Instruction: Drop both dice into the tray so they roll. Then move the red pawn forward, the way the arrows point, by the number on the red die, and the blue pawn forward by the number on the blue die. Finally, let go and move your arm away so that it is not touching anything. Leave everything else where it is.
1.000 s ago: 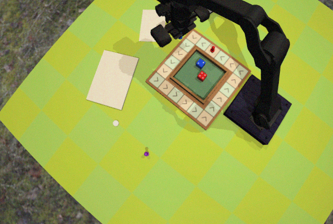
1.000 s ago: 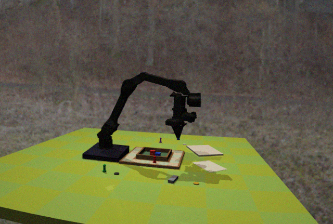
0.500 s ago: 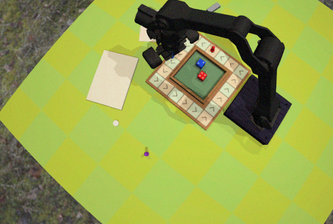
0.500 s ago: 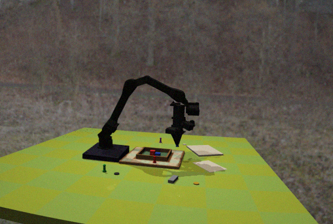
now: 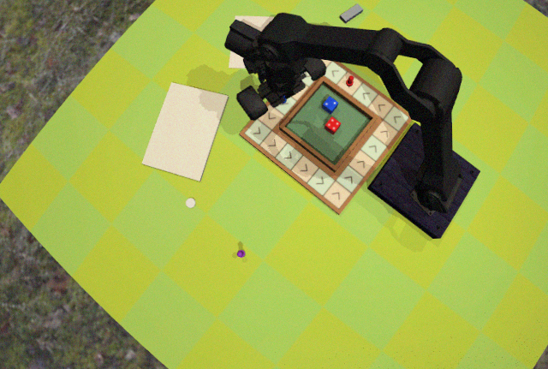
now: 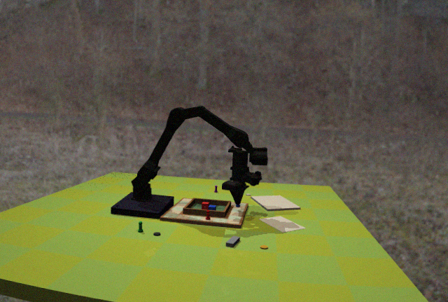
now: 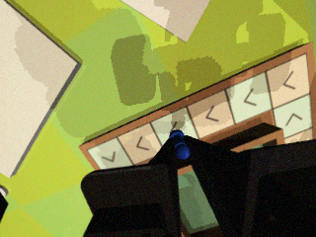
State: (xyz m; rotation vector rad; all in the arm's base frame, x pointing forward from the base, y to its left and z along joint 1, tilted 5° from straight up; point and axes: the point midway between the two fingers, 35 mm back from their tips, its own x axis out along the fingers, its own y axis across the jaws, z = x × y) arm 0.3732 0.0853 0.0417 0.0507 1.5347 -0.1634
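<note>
Now: gripper tip 10 mm below the blue pawn. Round my gripper tip: blue die (80 mm behind, 70 mm to the right, 10 mm below); then green tray (110 mm behind, 40 mm to the right, 30 mm below); then red die (120 mm behind, 40 mm to the right, 10 mm below).
</note>
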